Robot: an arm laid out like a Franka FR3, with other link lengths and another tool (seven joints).
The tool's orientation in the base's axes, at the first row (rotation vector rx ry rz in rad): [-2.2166 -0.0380 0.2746]
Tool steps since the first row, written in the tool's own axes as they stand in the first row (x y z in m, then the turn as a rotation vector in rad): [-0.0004 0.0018 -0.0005 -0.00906 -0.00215 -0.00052]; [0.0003 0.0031 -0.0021 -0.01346 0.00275 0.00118]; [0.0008 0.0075 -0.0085 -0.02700 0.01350 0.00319]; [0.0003 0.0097 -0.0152 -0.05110 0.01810 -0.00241]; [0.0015 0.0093 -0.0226 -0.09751 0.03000 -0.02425]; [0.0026 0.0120 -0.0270 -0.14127 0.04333 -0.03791]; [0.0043 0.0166 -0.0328 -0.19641 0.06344 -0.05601]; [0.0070 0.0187 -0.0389 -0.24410 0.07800 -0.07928]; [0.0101 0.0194 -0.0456 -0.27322 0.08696 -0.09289]
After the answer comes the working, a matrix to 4 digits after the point.
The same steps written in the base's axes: [-0.0004 -0.0015 -0.0010 -0.00858 -0.00021 0.00366]; [0.0005 -0.0035 -0.0012 -0.01356 -0.00244 -0.00039]; [0.0020 -0.0111 -0.0010 -0.02794 -0.00917 -0.00753]; [0.0028 -0.0178 0.0013 -0.05058 -0.01935 -0.00341]; [0.0056 -0.0231 0.0058 -0.09207 -0.04944 0.00868]; [0.0074 -0.0281 0.0061 -0.13279 -0.07371 0.01432]; [0.0099 -0.0352 0.0056 -0.18415 -0.10702 0.01935]; [0.0137 -0.0409 0.0070 -0.22677 -0.14001 0.03043]; [0.0181 -0.0462 0.0099 -0.25293 -0.15973 0.03679]
The tool's axes in the first row as the columns of a matrix, in the base's axes (rounded; the answer above uses it unrounded):
[0.9751 -0.0696 -0.2105]
[0.1241 -0.6151 0.7786]
[-0.1837 -0.7854 -0.5911]

